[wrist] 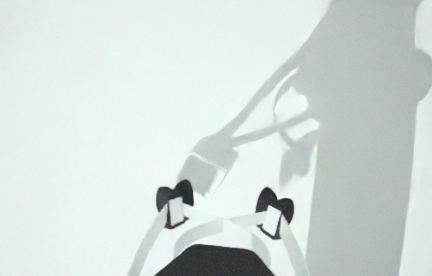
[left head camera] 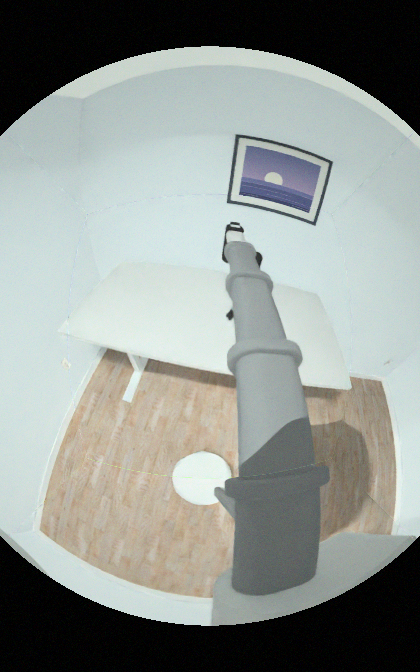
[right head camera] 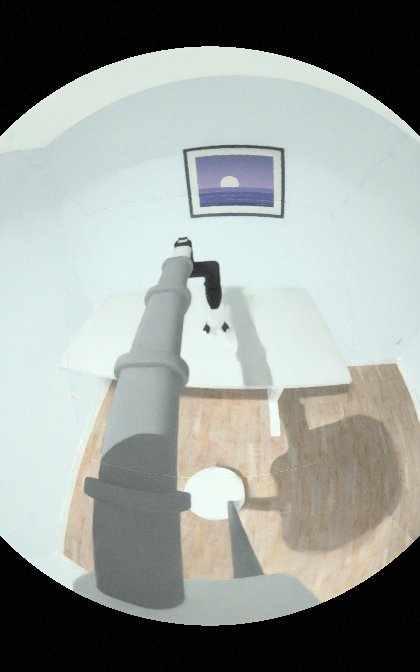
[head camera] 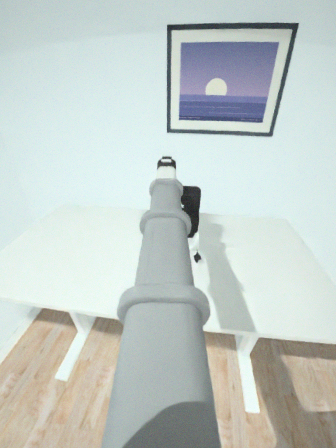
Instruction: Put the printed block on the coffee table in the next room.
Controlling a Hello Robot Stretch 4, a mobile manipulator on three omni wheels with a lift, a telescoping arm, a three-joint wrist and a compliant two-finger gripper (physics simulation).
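Places are measured from the robot's base along level axes (x ahead, y left, z up), in metres.
Pixels of known places: gripper, fingertip midpoint: [wrist: 224, 199].
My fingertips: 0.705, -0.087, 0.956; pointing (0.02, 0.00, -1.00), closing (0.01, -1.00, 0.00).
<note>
Behind a point stands the place of what it marks, as x, y, z.
The printed block [wrist: 201, 174] @[0.725, -0.063, 0.952] is small, white and squarish. It lies on the white desk [head camera: 75, 250] @[0.812, 0.442, 0.923] [left head camera: 150, 310] [right head camera: 300, 340] [wrist: 75, 100] @[0.786, 0.086, 0.923], partly in the gripper's shadow, just beyond the left fingertip in the wrist view. I cannot make the block out clearly in the head views. My gripper [right head camera: 216, 328] [wrist: 224, 199] @[0.705, -0.087, 0.956] is open and empty above the desk, its two dark fingertips well apart. The block is ahead and left of the midpoint between them. In the head camera view, the arm hides part of the gripper. The coffee table does not show.
The long grey arm [head camera: 162, 350] @[0.164, 0.000, 1.381] [left head camera: 270, 400] [right head camera: 145, 400] reaches out over the desk. A framed sunset picture [head camera: 230, 65] @[1.191, -0.286, 1.691] [left head camera: 280, 175] [right head camera: 235, 175] hangs on the wall behind. A round white disc [left head camera: 200, 477] [right head camera: 212, 492] shows low over the wooden floor. Desk legs [head camera: 247, 380] stand below.
</note>
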